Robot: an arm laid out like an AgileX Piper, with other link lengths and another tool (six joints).
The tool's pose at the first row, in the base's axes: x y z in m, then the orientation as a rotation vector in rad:
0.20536, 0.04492, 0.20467, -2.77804, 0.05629, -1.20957
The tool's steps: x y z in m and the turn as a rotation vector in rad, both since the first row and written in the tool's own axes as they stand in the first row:
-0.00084, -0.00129, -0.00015, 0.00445, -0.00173, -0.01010
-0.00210, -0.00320, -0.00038, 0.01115, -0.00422, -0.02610
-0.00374, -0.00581, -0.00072, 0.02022, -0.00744, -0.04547
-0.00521, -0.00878, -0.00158, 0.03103, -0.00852, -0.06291
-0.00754, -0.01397, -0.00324, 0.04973, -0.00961, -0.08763
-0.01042, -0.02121, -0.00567, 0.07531, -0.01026, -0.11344
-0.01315, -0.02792, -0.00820, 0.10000, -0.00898, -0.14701
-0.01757, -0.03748, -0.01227, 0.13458, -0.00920, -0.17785
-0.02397, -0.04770, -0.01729, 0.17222, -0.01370, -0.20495
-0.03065, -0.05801, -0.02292, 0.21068, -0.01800, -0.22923
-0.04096, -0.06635, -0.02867, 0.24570, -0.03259, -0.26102
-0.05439, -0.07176, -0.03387, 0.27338, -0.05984, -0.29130
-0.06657, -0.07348, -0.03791, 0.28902, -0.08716, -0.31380
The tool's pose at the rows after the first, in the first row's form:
0.20466, 0.04625, 0.20431, -2.77889, 0.03942, -1.20810
0.20362, 0.04823, 0.20377, -2.78021, 0.01293, -1.20614
0.20222, 0.05092, 0.20311, -2.78082, -0.01973, -1.20308
0.20056, 0.05391, 0.20297, -2.77774, -0.05054, -1.20191
0.19771, 0.05910, 0.20300, -2.76967, -0.09601, -1.19960
0.19389, 0.06631, 0.20339, -2.75494, -0.14662, -1.19564
0.19011, 0.07296, 0.20390, -2.74118, -0.20698, -1.19573
0.18402, 0.08245, 0.20455, -2.71764, -0.26840, -1.18949
0.17588, 0.09267, 0.20448, -2.69189, -0.32569, -1.17527
0.16710, 0.10294, 0.20463, -2.66381, -0.37854, -1.16025
0.15578, 0.11153, 0.20199, -2.64498, -0.44003, -1.13328
0.14276, 0.11750, 0.19636, -2.63827, -0.49630, -1.09123
0.13149, 0.11981, 0.19043, -2.64060, -0.53610, -1.05189

